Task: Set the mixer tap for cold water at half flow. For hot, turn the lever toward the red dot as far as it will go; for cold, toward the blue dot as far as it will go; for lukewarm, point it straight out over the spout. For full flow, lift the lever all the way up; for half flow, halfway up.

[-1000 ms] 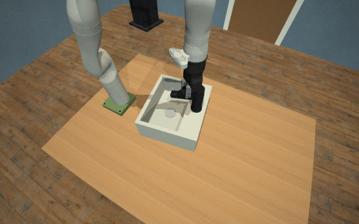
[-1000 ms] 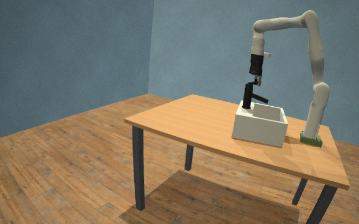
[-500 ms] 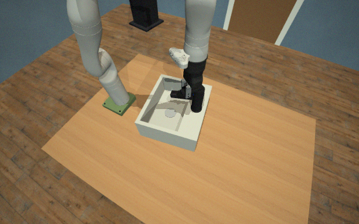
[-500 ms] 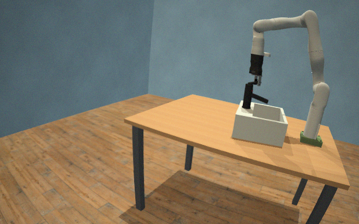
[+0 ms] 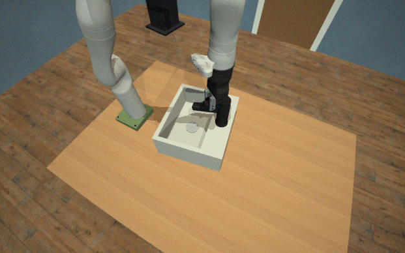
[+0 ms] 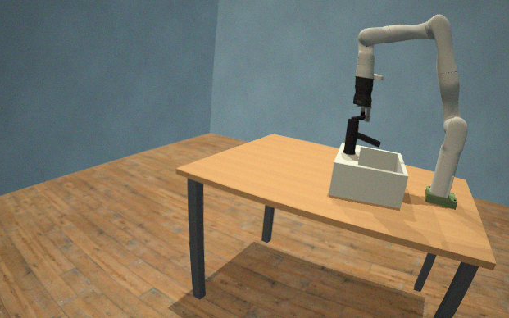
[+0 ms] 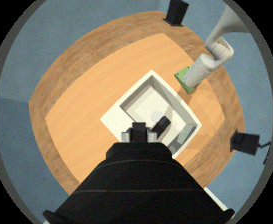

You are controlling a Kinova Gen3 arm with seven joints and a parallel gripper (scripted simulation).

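The lever is 2 cm to the left of my hand and 1 cm ahead of it. The rest, counted from my hand: black mixer tap: 5 cm below, 4 cm to the left, 1 cm ahead; then white basin: 24 cm below, 8 cm behind, 2 cm to the left.
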